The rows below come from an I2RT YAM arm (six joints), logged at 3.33 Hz.
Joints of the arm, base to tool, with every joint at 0 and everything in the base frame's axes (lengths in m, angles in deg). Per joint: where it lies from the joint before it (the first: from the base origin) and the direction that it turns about. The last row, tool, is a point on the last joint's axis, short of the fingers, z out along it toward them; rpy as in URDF.
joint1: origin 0 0 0.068 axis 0 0 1
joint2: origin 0.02 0.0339 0.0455 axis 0 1 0
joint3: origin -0.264 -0.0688 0 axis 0 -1 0
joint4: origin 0.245 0.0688 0.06 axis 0 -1 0
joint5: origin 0.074 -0.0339 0.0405 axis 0 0 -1
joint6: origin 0.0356 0 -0.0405 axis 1 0 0
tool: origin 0 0 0 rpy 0 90 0
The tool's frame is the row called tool.
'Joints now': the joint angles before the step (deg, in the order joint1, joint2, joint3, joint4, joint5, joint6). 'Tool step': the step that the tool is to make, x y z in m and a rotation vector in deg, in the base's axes. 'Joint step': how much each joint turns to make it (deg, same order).
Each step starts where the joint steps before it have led.
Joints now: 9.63, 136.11, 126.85, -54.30, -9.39, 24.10
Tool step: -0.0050, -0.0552, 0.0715, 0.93, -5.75, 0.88
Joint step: -6.43, -2.24, 11.61, -9.27, -3.76, -6.39
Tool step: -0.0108, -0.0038, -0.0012, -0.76, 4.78, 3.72
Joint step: -0.48, 0.01, 0.92, -6.70, -1.53, -4.07
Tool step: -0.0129, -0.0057, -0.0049, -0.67, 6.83, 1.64
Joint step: -0.65, -0.01, 0.03, -7.50, -0.48, -2.35
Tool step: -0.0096, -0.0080, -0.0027, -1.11, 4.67, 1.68
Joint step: -0.92, -0.02, -0.03, -5.43, 0.27, -2.87
